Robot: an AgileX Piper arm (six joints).
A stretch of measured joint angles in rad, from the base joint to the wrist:
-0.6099, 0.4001, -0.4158, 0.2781, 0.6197, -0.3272
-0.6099, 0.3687, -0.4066, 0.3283, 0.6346, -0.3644
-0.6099, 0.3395, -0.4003, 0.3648, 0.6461, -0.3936
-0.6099, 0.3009, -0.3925, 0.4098, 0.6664, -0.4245
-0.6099, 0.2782, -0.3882, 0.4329, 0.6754, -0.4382
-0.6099, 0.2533, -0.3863, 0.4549, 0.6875, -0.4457
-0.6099, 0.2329, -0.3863, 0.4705, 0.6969, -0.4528
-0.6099, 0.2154, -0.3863, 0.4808, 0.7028, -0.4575
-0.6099, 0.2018, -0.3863, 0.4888, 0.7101, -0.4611
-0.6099, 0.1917, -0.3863, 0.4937, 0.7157, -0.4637
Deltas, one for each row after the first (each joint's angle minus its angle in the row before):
0.0000, -0.0314, 0.0092, 0.0502, 0.0149, -0.0372
0.0000, -0.0292, 0.0063, 0.0365, 0.0115, -0.0292
0.0000, -0.0386, 0.0078, 0.0450, 0.0203, -0.0309
0.0000, -0.0227, 0.0043, 0.0231, 0.0090, -0.0137
0.0000, -0.0249, 0.0019, 0.0220, 0.0121, -0.0075
0.0000, -0.0204, 0.0000, 0.0156, 0.0094, -0.0071
0.0000, -0.0175, 0.0000, 0.0103, 0.0059, -0.0047
0.0000, -0.0136, 0.0000, 0.0080, 0.0073, -0.0036
0.0000, -0.0101, 0.0000, 0.0049, 0.0056, -0.0026

